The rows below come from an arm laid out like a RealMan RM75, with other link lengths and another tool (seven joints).
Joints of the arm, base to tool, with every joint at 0 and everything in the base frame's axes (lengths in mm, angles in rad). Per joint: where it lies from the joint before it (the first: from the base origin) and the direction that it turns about. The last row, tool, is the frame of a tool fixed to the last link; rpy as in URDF.
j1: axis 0 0 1 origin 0 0 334.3
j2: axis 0 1 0 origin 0 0 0
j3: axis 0 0 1 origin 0 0 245.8
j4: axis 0 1 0 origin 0 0 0
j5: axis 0 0 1 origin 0 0 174.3
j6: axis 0 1 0 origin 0 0 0
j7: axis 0 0 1 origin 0 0 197.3
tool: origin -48 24 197 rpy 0 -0.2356 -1.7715
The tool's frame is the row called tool.
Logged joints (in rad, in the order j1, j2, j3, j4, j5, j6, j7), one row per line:
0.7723 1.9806 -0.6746 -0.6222 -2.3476 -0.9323 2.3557
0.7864 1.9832 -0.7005 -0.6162 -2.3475 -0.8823 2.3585
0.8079 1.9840 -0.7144 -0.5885 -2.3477 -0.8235 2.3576
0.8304 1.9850 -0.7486 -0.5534 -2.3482 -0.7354 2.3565
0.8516 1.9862 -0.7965 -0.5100 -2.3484 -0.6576 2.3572
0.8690 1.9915 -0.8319 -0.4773 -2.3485 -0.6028 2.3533
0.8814 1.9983 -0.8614 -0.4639 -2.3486 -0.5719 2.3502
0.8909 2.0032 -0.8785 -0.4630 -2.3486 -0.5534 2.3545
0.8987 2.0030 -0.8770 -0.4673 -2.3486 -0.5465 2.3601
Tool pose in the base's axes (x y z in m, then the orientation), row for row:
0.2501 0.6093 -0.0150 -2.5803 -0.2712 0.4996
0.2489 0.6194 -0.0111 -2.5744 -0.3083 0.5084
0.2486 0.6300 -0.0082 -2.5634 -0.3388 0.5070
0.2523 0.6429 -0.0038 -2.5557 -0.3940 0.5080
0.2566 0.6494 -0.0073 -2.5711 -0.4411 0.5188
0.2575 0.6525 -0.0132 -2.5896 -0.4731 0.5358
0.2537 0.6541 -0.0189 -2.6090 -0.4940 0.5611
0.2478 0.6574 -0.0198 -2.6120 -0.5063 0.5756
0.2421 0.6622 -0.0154 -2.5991 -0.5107 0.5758
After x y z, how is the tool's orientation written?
As angles about the fixed x, y, z axes (roll, pitch, yaw), in radians.
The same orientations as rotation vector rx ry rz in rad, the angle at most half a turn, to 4 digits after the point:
-2.4266 -0.7218 -0.1542
-2.4030 -0.7419 -0.1937
-2.3809 -0.7478 -0.2268
-2.3498 -0.7634 -0.2895
-2.3381 -0.7879 -0.3483
-2.3319 -0.8146 -0.3881
-2.3266 -0.8472 -0.4120
-2.3156 -0.8659 -0.4219
-2.3014 -0.8672 -0.4203

